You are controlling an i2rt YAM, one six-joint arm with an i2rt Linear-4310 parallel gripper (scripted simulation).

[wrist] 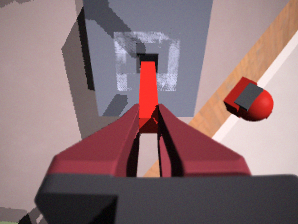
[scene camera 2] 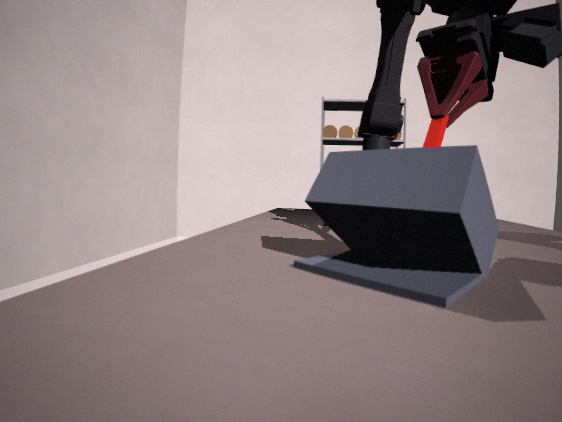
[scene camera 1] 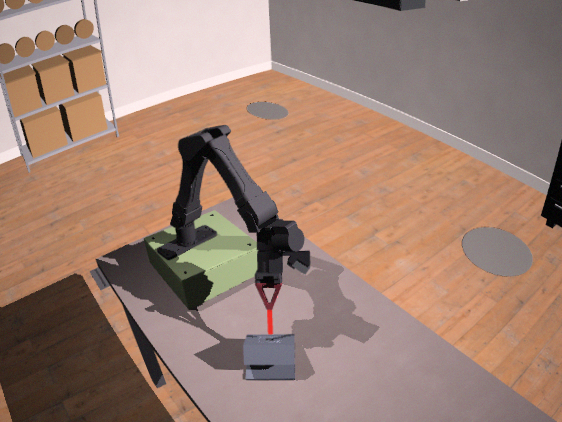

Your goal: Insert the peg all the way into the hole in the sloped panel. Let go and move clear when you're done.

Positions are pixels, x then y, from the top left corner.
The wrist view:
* my gripper: 148, 112
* peg: 148, 99
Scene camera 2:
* my gripper: 439, 122
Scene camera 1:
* my gripper: 269, 309
